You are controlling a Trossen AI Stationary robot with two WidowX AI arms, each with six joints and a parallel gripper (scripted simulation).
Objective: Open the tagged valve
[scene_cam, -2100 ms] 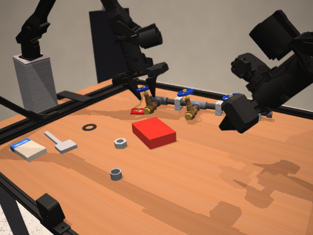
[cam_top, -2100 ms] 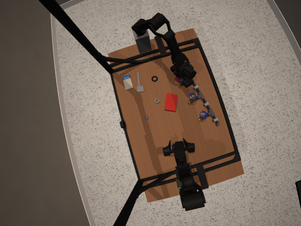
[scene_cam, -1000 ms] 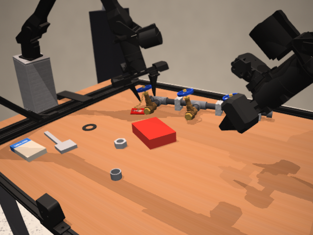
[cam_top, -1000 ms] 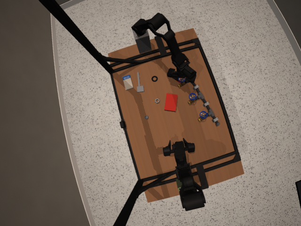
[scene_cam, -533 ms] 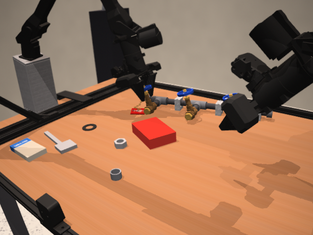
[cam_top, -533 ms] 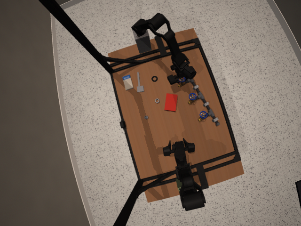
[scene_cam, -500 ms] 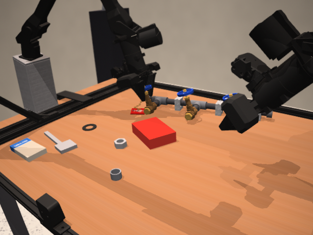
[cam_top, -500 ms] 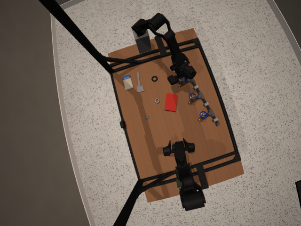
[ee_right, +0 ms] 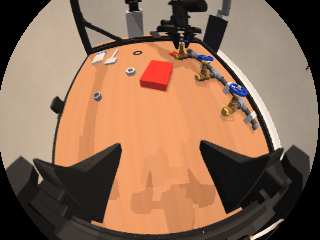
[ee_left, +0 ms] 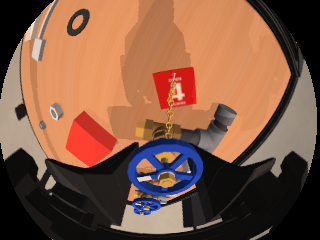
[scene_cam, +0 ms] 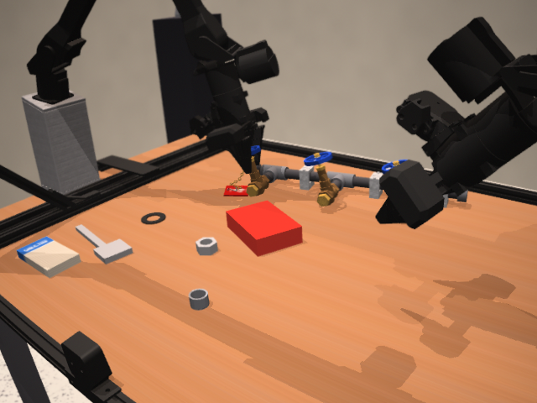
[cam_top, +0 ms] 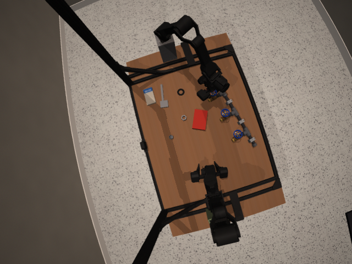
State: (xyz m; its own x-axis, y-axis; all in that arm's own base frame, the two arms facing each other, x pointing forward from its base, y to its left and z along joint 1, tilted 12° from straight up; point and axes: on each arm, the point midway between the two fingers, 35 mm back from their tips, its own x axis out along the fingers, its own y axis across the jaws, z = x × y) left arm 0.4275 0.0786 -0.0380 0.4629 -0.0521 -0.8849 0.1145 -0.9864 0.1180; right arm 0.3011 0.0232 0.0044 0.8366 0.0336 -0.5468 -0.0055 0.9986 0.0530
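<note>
The red tag lies 90 mm below my left hand, 40 mm to the left of it and 10 mm behind it. Round my left hand: box (380 mm behind, 120 mm to the left, 80 mm below); then red block (120 mm to the right, 110 mm behind, 70 mm below); then grey t-shaped piece (300 mm behind, 80 mm to the left, 80 mm below).
</note>
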